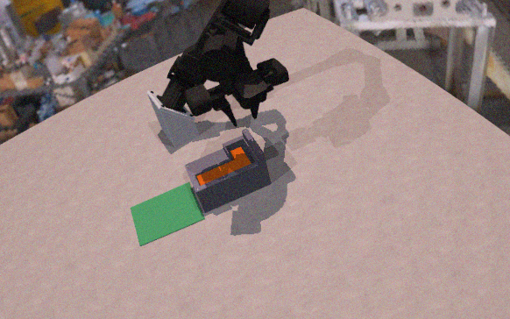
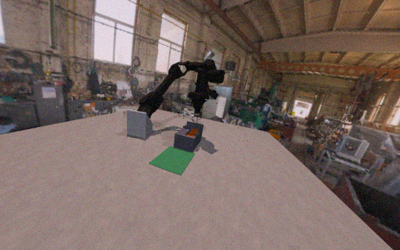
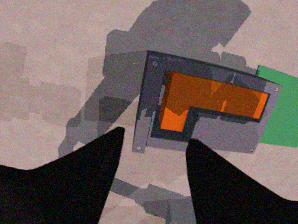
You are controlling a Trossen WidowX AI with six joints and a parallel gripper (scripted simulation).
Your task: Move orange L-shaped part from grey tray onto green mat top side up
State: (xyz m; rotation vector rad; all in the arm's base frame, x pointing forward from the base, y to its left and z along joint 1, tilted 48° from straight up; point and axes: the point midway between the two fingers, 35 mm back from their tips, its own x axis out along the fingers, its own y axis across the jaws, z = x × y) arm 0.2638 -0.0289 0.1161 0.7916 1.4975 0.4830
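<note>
Right now the orange L-shaped part is 10 mm behind my gripper tip, 50 mm to the right of it and 100 mm below it. From my gripper tip the other things lie so: green mat: 50 mm behind, 210 mm to the right, 160 mm below.
</note>
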